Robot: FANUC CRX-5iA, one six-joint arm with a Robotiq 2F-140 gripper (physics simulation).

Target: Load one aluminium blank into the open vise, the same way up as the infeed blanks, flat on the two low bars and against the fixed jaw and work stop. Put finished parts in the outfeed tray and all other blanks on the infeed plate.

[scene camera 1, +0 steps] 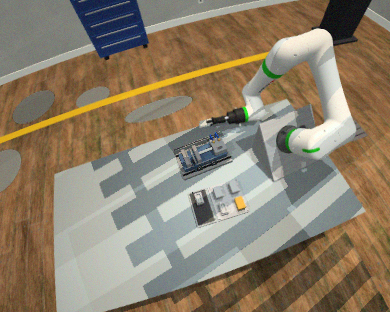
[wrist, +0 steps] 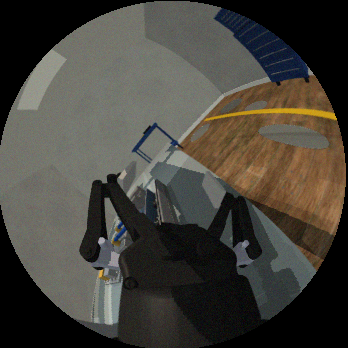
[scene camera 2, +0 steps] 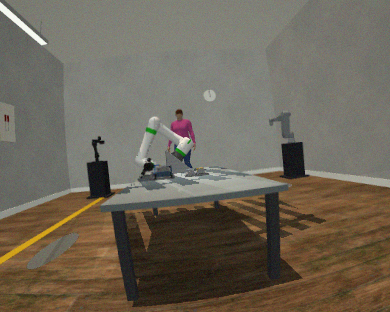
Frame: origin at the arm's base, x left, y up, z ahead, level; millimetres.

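Seen in the pictures: gripper, fingertip midpoint: [scene camera 1: 199, 124] [wrist: 170, 173] [scene camera 2: 142, 168]; arm's base at its link origin: [scene camera 1: 288, 139] [scene camera 2: 176, 158].
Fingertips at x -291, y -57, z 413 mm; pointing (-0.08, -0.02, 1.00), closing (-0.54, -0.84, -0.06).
Observation:
Offsets run from my fingertips to a thing's top centre. "spot": to the spot under its first point. Level surfaces: height alone.
My gripper [scene camera 1: 205, 123] [scene camera 2: 142, 177] [wrist: 170, 173] is open and empty, pointing sideways near the table's back edge, behind the vise. The blue and grey vise @(dz +38, dx +173, dy +10 mm) [scene camera 1: 202, 155] [scene camera 2: 163, 172] stands on the table; the views are too small to tell whether a blank lies in it. In scene camera 1, the light infeed plate @(dz -15, dx +458, dy -81 mm) [scene camera 1: 234, 212] holds a grey blank @(dz +27, dx +413, dy -45 mm) [scene camera 1: 218, 192], another grey blank @(dz -62, dx +413, dy -45 mm) [scene camera 1: 234, 187], a pale stepped piece @(dz +27, dx +503, dy -46 mm) [scene camera 1: 224, 209] and an orange block @(dz -62, dx +504, dy -45 mm) [scene camera 1: 240, 203]. The dark outfeed tray [scene camera 1: 202, 216] beside it holds a light grey part @(dz +131, dx +412, dy -48 mm) [scene camera 1: 199, 198] at its back end.
The arm's slanted grey mount [scene camera 1: 273, 145] stands on the right of the table @(dy -89 mm) [scene camera 1: 90, 240]. Small blue and yellow fittings @(spot: dz -81, dx +77, dy -58 mm) [scene camera 1: 216, 136] stick up at the vise's back right. A blue cabinet [scene camera 1: 112, 25] stands on the floor behind. A person [scene camera 2: 182, 131] stands beyond the table.

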